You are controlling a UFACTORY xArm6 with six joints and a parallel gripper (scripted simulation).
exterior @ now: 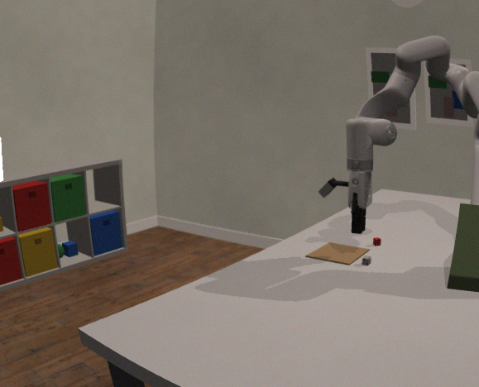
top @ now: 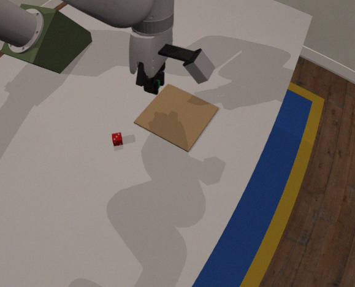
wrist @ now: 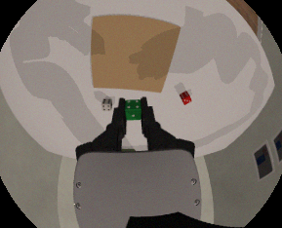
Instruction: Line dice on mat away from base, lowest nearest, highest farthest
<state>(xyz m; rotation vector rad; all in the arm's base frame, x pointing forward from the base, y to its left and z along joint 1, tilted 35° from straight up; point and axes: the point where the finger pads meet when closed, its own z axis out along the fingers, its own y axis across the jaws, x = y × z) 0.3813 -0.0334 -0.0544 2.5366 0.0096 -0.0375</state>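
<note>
My gripper is now 9 cm above the tan mat and 5 cm short of it. From my hand the other things lie so: red die 12 cm to the right, 8 cm below, 3 cm behind; then green die 1 cm below; then white die 8 cm below, 6 cm to the left, 5 cm behind.
</note>
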